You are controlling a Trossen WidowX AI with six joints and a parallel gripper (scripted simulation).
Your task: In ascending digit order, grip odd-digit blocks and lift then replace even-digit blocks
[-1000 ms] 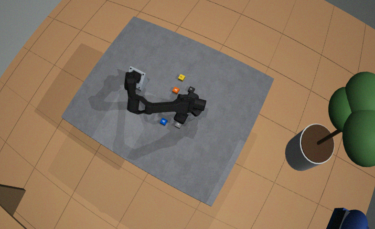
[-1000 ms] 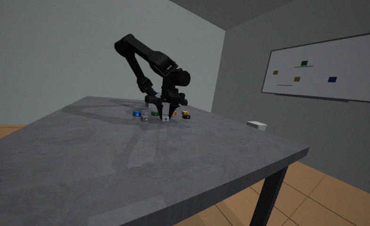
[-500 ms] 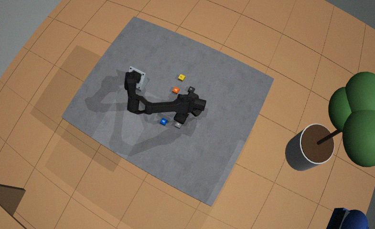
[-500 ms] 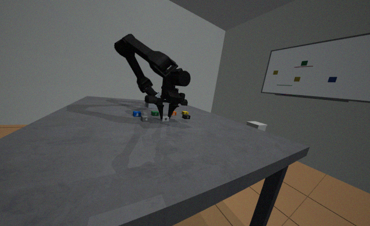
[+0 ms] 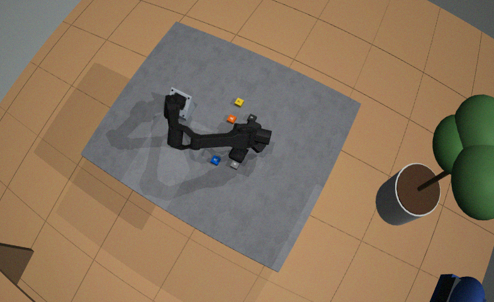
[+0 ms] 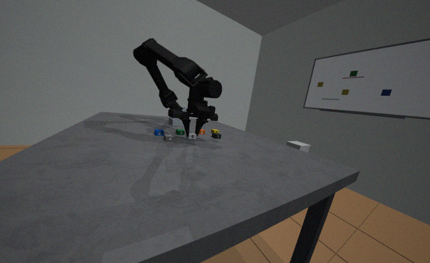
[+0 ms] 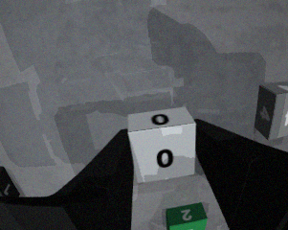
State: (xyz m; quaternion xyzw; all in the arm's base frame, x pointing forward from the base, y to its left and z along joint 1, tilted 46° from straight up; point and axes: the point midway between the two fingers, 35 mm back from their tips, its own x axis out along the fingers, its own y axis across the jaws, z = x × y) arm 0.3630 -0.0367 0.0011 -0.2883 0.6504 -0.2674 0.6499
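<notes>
My gripper tip is now 50 mm past the black block, 140 mm to the right of it and 10 mm above it. The rest, counted from my gripper tip: green block marked 2: 100 mm behind, 20 mm to the right, 10 mm below; then grey block marked 4: 90 mm to the right, 10 mm below; then white block marked 0: 10 mm behind.
</notes>
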